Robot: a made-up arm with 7 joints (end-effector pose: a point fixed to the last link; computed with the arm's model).
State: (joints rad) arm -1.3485 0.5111 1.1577 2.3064 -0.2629 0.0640 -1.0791
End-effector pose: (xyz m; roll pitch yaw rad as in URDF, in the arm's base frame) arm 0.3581 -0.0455 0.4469 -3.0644 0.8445 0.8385
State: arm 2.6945 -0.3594 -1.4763 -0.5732 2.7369 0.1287 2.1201
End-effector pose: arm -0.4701 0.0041 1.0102 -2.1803 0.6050 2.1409
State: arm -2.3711 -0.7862 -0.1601 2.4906 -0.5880 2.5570 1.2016
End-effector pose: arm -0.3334 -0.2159 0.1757 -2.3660 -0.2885 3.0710
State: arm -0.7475 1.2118 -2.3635 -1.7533 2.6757 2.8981 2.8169
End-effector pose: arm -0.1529 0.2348 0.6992 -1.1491 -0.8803 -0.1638
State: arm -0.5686 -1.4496 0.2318 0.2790 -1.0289 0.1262 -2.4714
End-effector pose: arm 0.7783 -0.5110 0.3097 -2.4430 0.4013 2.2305
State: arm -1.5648 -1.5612 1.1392 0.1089 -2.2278 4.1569 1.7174
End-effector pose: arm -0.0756 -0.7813 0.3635 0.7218 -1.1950 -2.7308
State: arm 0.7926 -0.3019 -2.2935 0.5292 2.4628 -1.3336 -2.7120
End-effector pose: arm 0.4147 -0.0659 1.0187 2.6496 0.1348 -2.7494
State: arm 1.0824 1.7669 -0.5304 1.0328 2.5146 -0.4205 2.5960
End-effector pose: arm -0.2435 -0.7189 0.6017 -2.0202 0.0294 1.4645
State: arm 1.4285 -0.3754 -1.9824 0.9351 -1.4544 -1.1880 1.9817
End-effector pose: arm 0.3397 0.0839 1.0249 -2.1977 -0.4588 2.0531
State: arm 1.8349 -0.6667 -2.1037 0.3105 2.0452 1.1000 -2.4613
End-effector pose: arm 0.1759 0.4976 0.9735 0.9059 0.5523 2.6931
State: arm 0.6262 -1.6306 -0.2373 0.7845 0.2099 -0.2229 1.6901
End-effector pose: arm 0.6778 0.2929 -0.1732 2.1078 -0.1982 -1.1487
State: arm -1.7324 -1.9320 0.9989 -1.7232 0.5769 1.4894 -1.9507
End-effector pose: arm -0.4598 -0.2716 0.3043 0.2672 -0.9404 -0.3358
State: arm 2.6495 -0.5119 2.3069 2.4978 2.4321 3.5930 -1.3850
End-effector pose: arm 0.1381 -0.0749 0.5104 2.1839 -0.3930 -2.5707
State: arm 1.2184 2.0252 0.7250 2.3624 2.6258 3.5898 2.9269
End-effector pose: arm -0.3020 -0.0982 0.2560 1.8412 -0.6746 1.4370
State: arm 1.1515 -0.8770 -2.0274 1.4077 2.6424 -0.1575 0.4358
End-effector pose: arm 0.6729 0.0560 0.6404 -1.4661 -0.0452 -0.3669
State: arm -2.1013 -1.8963 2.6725 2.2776 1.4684 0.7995 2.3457
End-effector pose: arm 0.0269 -0.1795 0.5486 0.0250 0.4838 2.0983
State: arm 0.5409 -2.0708 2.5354 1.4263 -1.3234 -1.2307 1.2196
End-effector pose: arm 0.4399 0.5498 0.2899 -2.9592 0.7460 1.1900
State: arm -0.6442 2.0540 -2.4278 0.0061 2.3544 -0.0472 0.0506
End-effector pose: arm -0.7899 0.3390 -0.1257 -0.0457 0.4436 2.5615
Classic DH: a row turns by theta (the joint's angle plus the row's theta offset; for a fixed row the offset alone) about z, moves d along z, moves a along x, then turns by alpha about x. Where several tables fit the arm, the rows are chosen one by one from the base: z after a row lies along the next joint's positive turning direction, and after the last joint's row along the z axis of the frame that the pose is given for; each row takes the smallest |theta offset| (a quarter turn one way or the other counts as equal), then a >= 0, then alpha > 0; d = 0 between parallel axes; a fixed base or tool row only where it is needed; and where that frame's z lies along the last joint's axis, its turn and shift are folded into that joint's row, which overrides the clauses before.
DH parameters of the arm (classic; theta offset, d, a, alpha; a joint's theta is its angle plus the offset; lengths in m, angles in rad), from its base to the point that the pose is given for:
joint 1: 0 0.262 0 1.5708
joint 2: 0 0.0451 0 -1.5708
joint 3: 0 0.4134 0.0294 -1.5708
joint 4: 0 0.0684 -0.0194 1.5708
joint 5: 0 0.4147 0 1.5708
joint 6: 1.5708 0.097 0.0925 1.5708
joint 7: 0 0.0126 0 0

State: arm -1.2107 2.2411 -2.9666 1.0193 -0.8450 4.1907 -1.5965
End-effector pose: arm -0.1526 0.2666 -0.3814 0.5062 -0.1725 -2.0583
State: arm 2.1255 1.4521 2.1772 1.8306 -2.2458 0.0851 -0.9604
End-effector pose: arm -0.0586 -0.5352 -0.1042 -0.9666 -0.0778 2.7491
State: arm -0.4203 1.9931 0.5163 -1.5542 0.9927 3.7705 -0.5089
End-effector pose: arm -0.3732 0.0042 -0.2078 0.0732 -0.3066 1.1328
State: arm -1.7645 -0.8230 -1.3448 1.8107 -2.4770 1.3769 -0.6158
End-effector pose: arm -0.5278 -0.3400 0.2591 -1.7603 0.7641 1.2543
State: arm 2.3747 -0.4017 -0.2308 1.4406 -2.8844 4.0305 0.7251
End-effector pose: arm -0.4228 0.3869 0.6307 -2.2660 -0.8953 -2.1105
